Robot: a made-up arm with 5 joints.
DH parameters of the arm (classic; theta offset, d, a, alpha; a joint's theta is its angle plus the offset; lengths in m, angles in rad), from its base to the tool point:
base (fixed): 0 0 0 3.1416
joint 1: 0.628 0 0.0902 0
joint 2: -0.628 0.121 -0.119 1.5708
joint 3: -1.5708 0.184 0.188 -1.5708
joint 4: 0 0.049 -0.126 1.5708
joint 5: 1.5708 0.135 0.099 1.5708
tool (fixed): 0 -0.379 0 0
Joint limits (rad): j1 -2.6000..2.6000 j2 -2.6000..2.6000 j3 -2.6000..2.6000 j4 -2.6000..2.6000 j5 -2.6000..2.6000
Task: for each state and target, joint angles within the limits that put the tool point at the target. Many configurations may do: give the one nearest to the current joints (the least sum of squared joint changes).
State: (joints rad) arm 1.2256 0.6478 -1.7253 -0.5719 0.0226
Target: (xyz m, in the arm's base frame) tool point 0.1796 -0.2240 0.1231
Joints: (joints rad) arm 0.9870 0.4465 -1.8235 -0.3035 -0.0509
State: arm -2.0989 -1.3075 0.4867 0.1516 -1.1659
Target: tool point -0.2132 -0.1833 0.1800
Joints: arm -1.9410 -1.4300 0.1872 0.6738 -2.0204
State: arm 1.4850 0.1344 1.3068 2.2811 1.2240
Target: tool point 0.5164 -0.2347 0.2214
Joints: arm 1.2639 -0.0254 1.3268 2.0955 1.0356
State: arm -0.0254 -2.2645 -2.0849 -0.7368 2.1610
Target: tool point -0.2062 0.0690 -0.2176
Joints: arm 0.2148 -2.0614 -2.6000 -0.3873 1.5357
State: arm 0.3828 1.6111 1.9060 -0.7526 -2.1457
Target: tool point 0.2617 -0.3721 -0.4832
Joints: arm 0.6134 1.7375 1.6369 -0.7695 -2.0062
